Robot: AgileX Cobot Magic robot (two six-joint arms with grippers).
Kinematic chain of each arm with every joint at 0, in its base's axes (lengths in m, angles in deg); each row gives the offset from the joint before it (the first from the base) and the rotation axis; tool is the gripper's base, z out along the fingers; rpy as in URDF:
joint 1: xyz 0 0 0.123 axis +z
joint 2: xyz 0 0 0 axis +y
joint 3: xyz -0.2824 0 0.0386 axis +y
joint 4: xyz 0.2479 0 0.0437 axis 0.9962 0 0.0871
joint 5: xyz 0 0 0 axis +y
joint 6: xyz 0.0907 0 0.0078 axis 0.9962 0 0.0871
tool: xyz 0 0 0 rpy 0 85 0
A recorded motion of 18 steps. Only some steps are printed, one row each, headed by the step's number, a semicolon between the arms.
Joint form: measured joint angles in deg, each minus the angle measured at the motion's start. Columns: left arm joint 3, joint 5, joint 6, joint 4, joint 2, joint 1; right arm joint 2, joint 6, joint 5, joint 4, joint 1, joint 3.
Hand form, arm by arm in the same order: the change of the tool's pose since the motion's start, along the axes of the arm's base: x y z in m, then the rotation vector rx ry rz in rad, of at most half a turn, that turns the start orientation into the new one. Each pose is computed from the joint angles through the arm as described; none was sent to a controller.
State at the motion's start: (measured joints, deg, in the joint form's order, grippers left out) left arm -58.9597 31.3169 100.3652 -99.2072 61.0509 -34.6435; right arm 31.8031 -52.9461 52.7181 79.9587 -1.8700 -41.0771
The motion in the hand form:
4: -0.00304 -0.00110 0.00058 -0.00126 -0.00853 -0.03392; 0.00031 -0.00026 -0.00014 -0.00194 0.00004 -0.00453
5: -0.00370 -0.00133 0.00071 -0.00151 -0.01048 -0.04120; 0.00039 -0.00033 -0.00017 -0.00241 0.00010 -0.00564
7: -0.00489 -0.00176 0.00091 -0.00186 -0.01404 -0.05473; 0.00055 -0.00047 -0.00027 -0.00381 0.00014 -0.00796
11: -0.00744 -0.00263 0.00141 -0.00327 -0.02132 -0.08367; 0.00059 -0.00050 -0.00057 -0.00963 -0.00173 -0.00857
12: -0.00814 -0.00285 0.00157 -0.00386 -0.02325 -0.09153; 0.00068 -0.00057 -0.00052 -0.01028 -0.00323 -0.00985
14: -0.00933 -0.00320 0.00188 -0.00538 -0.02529 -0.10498; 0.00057 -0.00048 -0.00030 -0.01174 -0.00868 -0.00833
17: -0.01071 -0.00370 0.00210 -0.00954 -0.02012 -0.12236; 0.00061 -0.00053 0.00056 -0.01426 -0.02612 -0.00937
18: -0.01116 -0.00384 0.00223 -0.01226 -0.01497 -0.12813; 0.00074 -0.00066 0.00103 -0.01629 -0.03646 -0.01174
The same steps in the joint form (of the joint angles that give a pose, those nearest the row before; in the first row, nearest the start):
4: -0.02 1.99 0.14 0.00 -0.03 0.00; 0.00 0.05 -0.23 -0.21 0.01 0.00
5: -0.03 2.42 0.18 0.00 -0.03 0.00; 0.00 0.06 -0.27 -0.25 0.00 0.00
7: -0.04 3.21 0.25 0.00 -0.03 0.00; 0.00 0.09 -0.37 -0.37 -0.01 0.00
11: -0.08 4.91 0.39 -0.03 -0.03 0.00; 0.00 -0.07 -0.34 -0.61 -0.01 0.00
12: -0.09 5.37 0.43 -0.05 -0.03 0.00; 0.00 -0.16 -0.44 -0.61 0.00 0.00
14: -0.12 6.15 0.41 -0.08 -0.03 0.00; 0.00 -0.58 -0.38 -0.40 -0.01 0.00
17: -0.14 7.09 -0.06 -0.11 -0.01 -0.01; 0.00 -1.82 -0.59 0.23 0.00 0.00
18: -0.16 7.36 -0.44 -0.11 -0.01 -0.02; 0.00 -2.54 -0.80 0.55 0.01 0.00

